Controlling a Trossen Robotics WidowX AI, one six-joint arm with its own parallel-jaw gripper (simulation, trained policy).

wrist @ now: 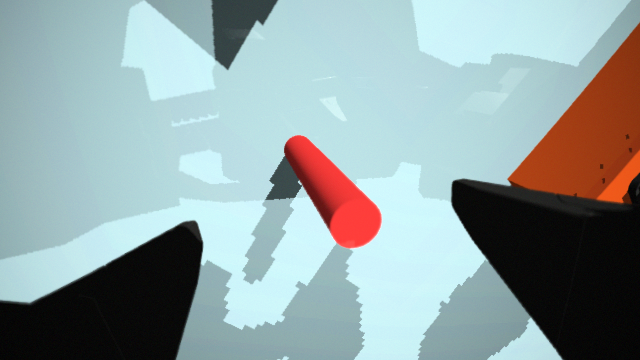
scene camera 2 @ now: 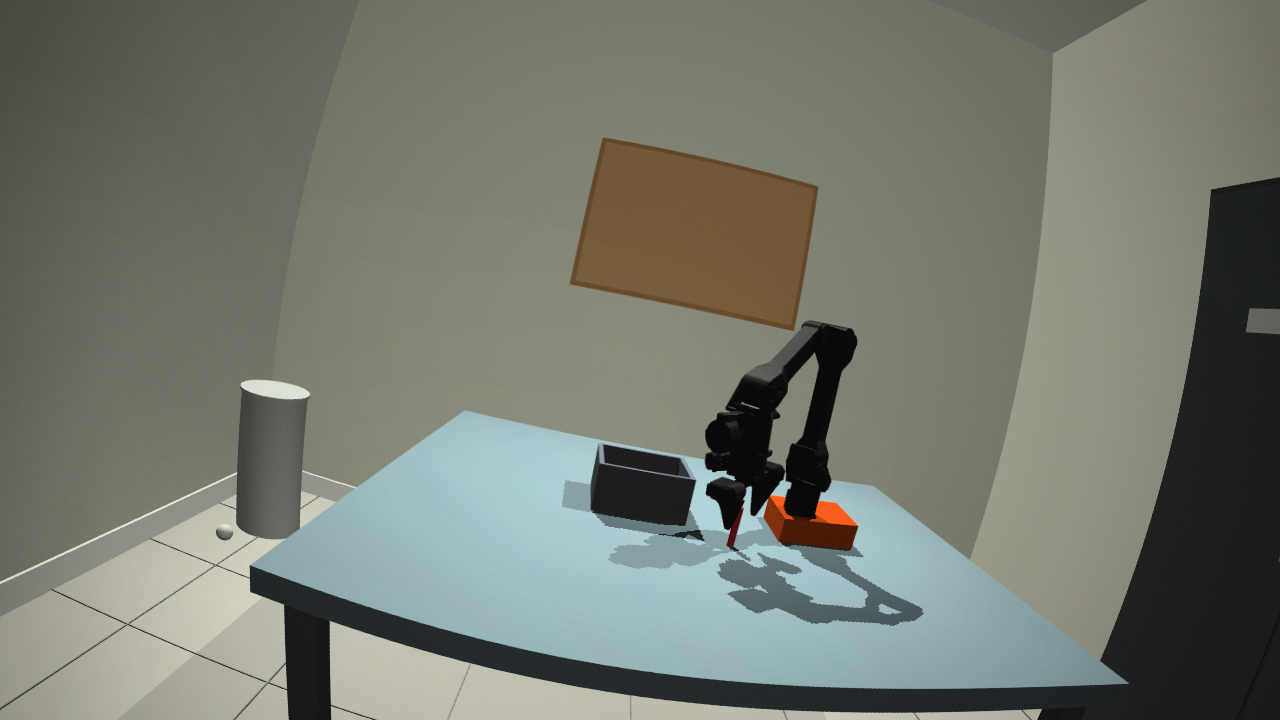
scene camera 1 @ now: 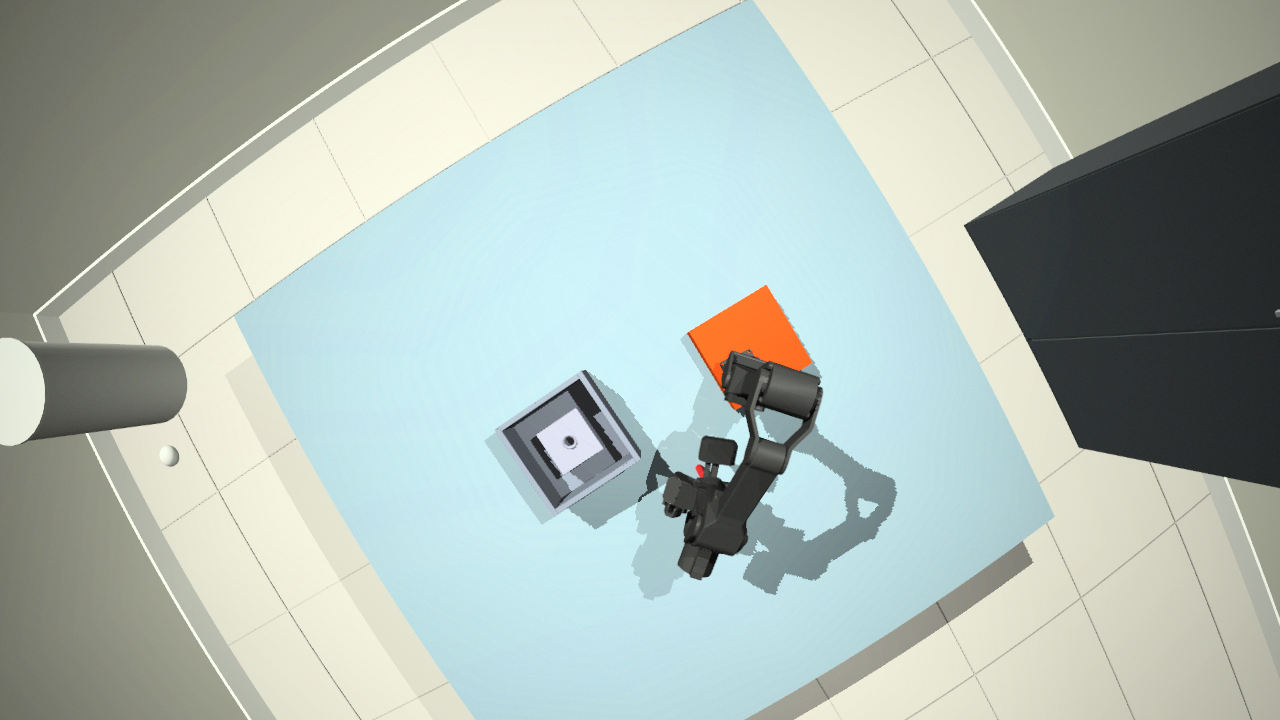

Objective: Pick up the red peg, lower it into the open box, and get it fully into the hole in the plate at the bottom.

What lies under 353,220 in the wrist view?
A red peg.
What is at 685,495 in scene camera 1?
My gripper.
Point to a dark box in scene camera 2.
At 629,482
